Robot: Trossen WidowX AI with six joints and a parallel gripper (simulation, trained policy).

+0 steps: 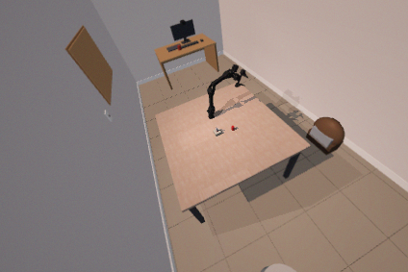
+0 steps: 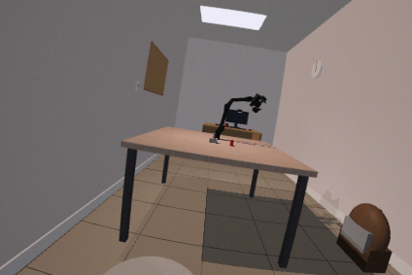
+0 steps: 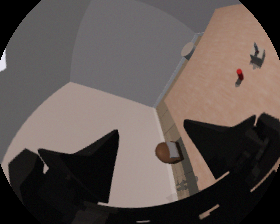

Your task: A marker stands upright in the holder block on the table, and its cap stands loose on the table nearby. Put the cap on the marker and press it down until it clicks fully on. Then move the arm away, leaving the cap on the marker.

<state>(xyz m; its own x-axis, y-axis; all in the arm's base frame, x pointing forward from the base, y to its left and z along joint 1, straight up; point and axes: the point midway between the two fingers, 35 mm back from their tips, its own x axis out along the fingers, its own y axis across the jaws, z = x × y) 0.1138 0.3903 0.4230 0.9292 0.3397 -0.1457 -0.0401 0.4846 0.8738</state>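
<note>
Right now my gripper tip is 170 mm short of the red cap, 280 mm to the left of it and 390 mm above it. The rest, counted from my gripper tip: grey block 130 mm ahead, 450 mm to the right, 400 mm below.
</note>
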